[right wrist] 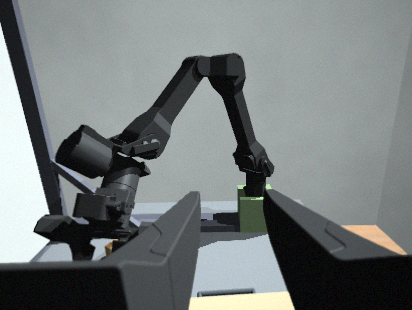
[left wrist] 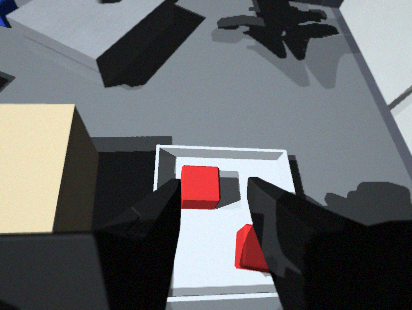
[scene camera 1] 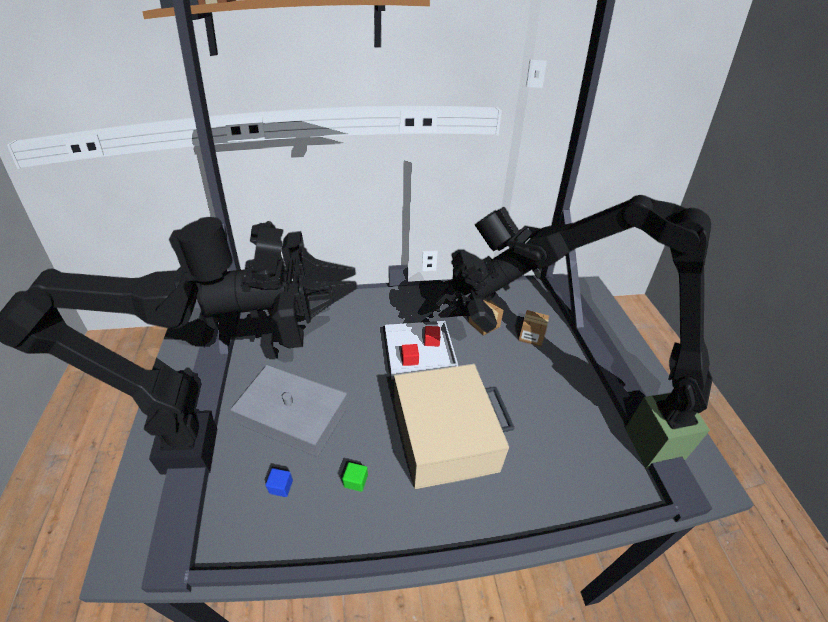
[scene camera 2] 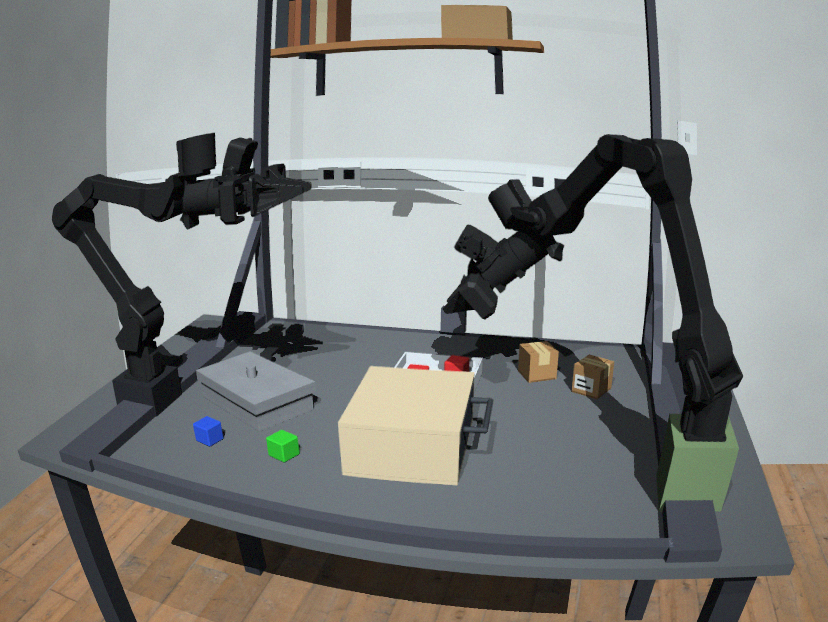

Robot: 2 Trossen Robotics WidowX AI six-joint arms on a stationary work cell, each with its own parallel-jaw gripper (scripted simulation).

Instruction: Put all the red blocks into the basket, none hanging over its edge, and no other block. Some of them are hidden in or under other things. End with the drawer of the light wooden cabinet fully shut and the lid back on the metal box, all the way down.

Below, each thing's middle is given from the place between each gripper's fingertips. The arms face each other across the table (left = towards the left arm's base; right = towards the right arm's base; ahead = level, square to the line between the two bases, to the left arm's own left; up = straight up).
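Picture the drawer (scene camera 2: 465, 430): my left hand is 14 cm above it and 19 cm short of it. Still counting from my left hand, the light wooden cabinet (scene camera 2: 402, 424) is 3 cm to the right, 20 cm ahead and 14 cm below, while the white basket (scene camera 1: 430, 357) is 3 cm behind, 6 cm to the right and 17 cm below. Then there's the grey lid (scene camera 1: 304, 415), 15 cm ahead of that same hand, 32 cm to the right and 13 cm below.
The light wooden cabinet is 34 cm below my right hand, 18 cm to the left of it and 1 cm behind it. From my right hand the drawer is also 34 cm below and 1 cm behind, but 20 cm to the left. The white basket is 37 cm below my right hand, 15 cm to the left and 24 cm behind, and the grey lid is 33 cm below that hand, 12 cm to the right and 5 cm behind.
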